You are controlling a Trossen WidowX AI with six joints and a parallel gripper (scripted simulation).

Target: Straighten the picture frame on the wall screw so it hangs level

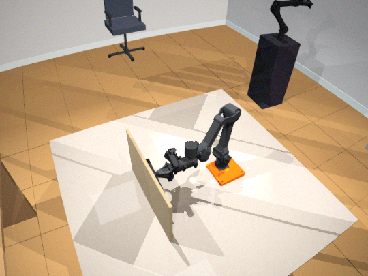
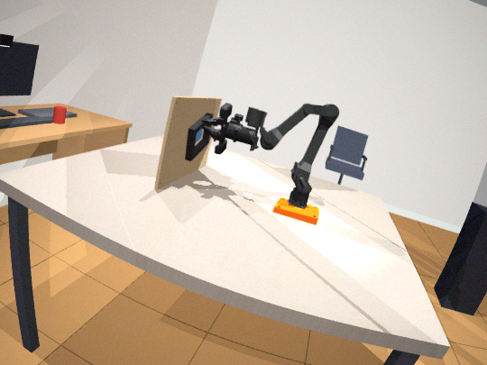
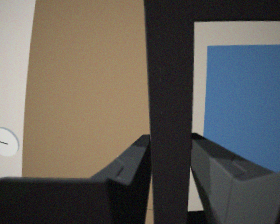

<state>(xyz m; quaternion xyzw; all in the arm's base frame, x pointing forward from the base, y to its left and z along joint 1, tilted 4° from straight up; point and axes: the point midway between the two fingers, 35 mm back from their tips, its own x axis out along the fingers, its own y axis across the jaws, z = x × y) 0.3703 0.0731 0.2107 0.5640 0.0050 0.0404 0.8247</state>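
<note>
My gripper tip is now 5 cm above the picture frame, 1 cm to the left of it and 1 cm short of it. From my gripper tip the other things lie so: wall board: 6 cm below, 2 cm ahead.
</note>
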